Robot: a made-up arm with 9 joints.
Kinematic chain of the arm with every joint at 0, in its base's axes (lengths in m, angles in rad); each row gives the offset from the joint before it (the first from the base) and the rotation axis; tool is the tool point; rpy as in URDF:
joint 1: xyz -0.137 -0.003 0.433 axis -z
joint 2: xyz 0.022 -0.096 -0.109 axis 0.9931 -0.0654 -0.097
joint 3: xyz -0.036 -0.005 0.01 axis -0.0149 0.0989 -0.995
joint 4: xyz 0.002 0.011 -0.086 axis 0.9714 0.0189 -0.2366
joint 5: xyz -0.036 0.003 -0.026 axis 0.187 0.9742 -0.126
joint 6: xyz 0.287 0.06 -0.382 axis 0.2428 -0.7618 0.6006
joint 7: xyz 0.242 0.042 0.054 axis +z
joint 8: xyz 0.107 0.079 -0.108 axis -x
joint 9: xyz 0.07 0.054 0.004 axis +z
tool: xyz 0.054 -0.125 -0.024 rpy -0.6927 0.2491 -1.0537
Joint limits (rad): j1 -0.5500..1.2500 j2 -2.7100..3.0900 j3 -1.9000..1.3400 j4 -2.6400..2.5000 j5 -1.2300..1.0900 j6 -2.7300..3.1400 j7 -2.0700..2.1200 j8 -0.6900..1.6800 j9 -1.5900..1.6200
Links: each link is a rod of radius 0.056 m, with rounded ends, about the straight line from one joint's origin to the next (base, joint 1, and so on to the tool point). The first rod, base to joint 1, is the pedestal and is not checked.
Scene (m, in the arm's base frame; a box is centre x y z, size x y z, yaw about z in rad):
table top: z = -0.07
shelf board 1: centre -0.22 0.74 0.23 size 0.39 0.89 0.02 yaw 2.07
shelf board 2: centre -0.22 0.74 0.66 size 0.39 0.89 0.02 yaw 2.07
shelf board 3: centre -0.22 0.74 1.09 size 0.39 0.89 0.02 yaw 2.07
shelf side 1: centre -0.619 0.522 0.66 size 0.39 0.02 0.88 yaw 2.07
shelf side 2: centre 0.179 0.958 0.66 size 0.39 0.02 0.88 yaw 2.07
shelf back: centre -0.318 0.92 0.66 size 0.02 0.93 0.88 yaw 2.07
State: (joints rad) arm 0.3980 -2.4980 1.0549 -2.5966 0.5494 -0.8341 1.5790 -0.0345 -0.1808
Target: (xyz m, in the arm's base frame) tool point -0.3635 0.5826 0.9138
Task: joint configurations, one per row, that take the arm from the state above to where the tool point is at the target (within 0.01 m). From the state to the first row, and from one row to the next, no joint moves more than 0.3 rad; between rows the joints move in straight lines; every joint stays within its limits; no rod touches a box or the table.
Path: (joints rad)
1: 0.4190 -2.4385 1.0268 -2.6074 0.4831 -1.0270 1.7142 -0.0873 -0.4099
2: 0.4399 -2.3791 0.9986 -2.6183 0.4169 -1.2200 1.8495 -0.1401 -0.6390
3: 0.4609 -2.3196 0.9705 -2.6292 0.3506 -1.4129 1.9848 -0.1929 -0.8681
4: 0.4818 -2.2601 0.9423 -2.6400 0.2843 -1.6059 2.1200 -0.2457 -1.0972
5: 0.4536 -2.2309 0.9387 -2.5990 0.2984 -1.3916 2.1200 -0.2082 -0.8461
6: 0.4254 -2.2017 0.9352 -2.5579 0.3125 -1.1773 2.1200 -0.1707 -0.5950
7: 0.3971 -2.1724 0.9316 -2.5169 0.3266 -0.9630 2.1200 -0.1333 -0.3439
8: 0.3689 -2.1432 0.9280 -2.4758 0.3407 -0.7488 2.1200 -0.0958 -0.0928
9: 0.3407 -2.1140 0.9244 -2.4348 0.3547 -0.5345 2.1200 -0.0584 0.1583
10: 0.3124 -2.0847 0.9208 -2.3938 0.3688 -0.3202 2.1200 -0.0209 0.4094
11: 0.3460 -2.1427 0.9851 -2.2945 0.4396 -0.4754 1.8322 -0.0318 0.3013
12: 0.3795 -2.2007 1.0493 -2.1952 0.5103 -0.6306 1.5444 -0.0426 0.1933
13: 0.4131 -2.2587 1.1135 -2.0959 0.5810 -0.7858 1.2566 -0.0535 0.0852

